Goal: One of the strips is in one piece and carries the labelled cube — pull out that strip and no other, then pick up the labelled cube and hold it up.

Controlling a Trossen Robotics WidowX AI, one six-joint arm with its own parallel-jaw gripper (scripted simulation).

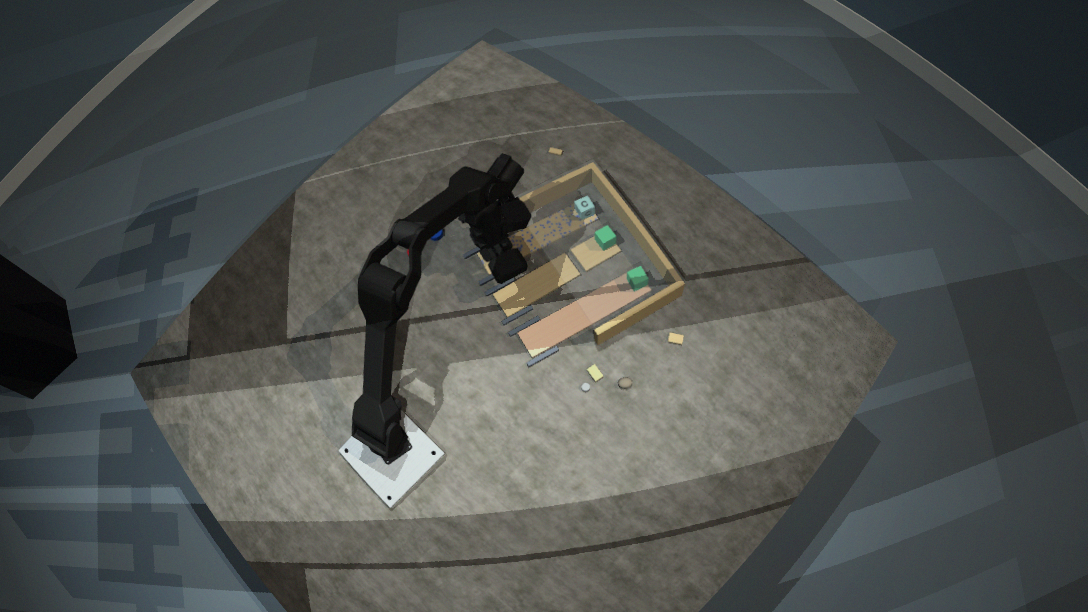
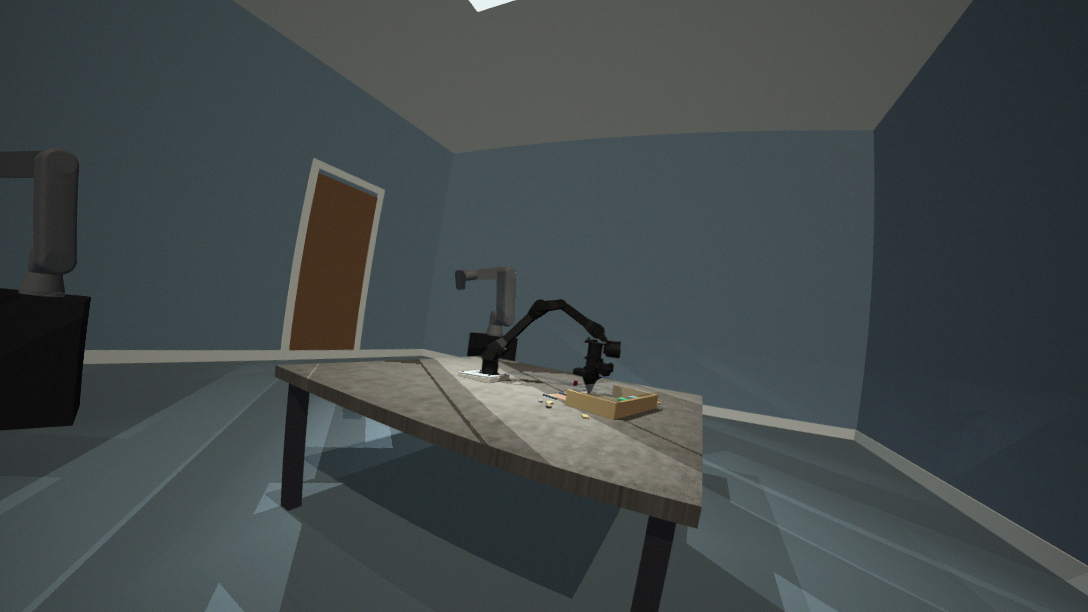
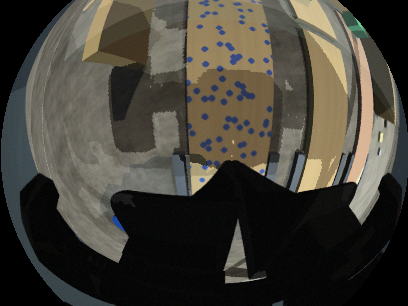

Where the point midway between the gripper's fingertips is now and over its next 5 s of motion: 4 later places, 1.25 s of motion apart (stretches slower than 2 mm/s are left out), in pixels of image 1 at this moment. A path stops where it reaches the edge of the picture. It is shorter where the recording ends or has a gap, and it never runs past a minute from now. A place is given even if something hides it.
My gripper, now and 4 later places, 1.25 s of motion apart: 495,257; 478,265; 452,279; 428,292; 420,285
